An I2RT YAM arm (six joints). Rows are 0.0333 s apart.
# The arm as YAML. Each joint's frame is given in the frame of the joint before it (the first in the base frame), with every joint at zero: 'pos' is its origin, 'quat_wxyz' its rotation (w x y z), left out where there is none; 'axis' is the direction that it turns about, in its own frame. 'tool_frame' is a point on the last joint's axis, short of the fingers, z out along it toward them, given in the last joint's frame.
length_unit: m
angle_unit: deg
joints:
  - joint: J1
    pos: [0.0, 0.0, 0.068]
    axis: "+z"
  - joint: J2
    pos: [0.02, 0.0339, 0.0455]
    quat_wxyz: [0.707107, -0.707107, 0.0, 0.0]
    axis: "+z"
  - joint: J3
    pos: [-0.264, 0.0, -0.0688]
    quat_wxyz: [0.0, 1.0, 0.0, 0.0]
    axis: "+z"
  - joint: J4
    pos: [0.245, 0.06, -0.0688]
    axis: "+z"
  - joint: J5
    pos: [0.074, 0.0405, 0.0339]
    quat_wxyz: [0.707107, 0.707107, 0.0, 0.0]
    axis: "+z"
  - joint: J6
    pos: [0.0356, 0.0, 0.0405]
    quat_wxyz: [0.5, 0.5, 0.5, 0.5]
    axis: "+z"
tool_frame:
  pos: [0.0, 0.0, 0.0]
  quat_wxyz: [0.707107, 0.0, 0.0, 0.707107]
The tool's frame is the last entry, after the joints.
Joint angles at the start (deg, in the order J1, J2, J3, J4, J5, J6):
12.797, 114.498, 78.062, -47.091, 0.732, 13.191
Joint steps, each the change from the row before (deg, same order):
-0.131, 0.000, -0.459, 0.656, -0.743, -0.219
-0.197, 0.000, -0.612, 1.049, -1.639, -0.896
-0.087, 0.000, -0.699, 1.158, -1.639, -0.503
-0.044, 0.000, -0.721, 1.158, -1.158, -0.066
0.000, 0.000, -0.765, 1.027, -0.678, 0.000
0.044, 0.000, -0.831, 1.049, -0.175, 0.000
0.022, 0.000, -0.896, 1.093, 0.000, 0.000
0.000, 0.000, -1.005, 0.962, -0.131, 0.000
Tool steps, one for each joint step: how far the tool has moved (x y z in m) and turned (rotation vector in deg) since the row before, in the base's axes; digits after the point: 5 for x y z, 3 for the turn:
-0.00032, -0.00048, -0.00182, 0.739, -0.034, 0.172
-0.00018, -0.00031, -0.00236, 1.581, -0.109, 0.889
-0.00048, 0.00036, -0.00265, 1.628, -0.133, 0.621
-0.00059, 0.00031, -0.00272, 1.207, -0.188, 0.178
-0.00103, 0.00020, -0.00293, 0.712, -0.113, 0.096
-0.00127, 0.00012, -0.00321, 0.216, -0.176, 0.069
-0.00143, -0.00017, -0.00345, 0.042, -0.192, 0.022
-0.00214, -0.00039, -0.00391, 0.117, 0.070, 0.020

